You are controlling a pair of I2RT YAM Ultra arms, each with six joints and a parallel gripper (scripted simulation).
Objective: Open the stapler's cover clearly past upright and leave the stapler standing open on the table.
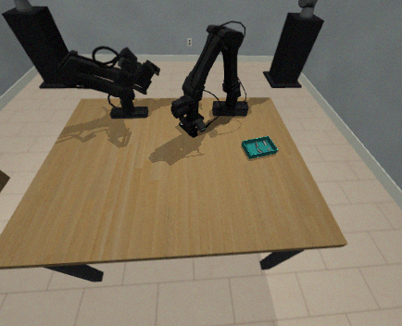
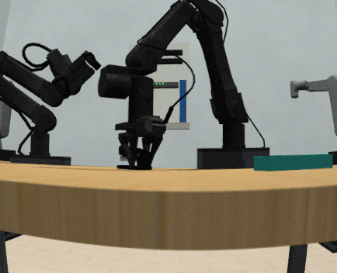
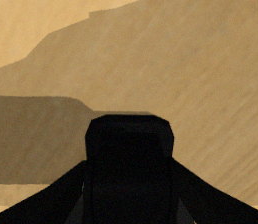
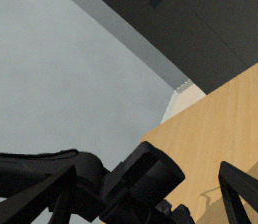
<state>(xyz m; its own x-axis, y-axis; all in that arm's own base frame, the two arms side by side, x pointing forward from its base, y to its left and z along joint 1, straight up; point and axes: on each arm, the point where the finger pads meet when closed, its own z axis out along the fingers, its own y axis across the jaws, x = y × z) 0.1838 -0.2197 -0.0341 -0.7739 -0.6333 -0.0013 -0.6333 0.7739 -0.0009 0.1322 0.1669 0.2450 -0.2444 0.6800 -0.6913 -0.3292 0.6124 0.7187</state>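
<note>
Now: right hand 10 mm short of the stapler cover, 150 mm to the right of it and 220 mm above it. The rest, counted from my right hand: teal tray (170 mm ahead, 500 mm to the left, 250 mm below); black stapler (10 mm ahead, 160 mm to the left, 230 mm below).
My left hand is 3 cm past the black stapler, 2 cm to the left of it and 2 cm below it. Also, from my left hand: teal tray (32 cm to the left, 12 cm ahead); stapler cover (3 cm behind, 3 cm above, 2 cm to the right).
</note>
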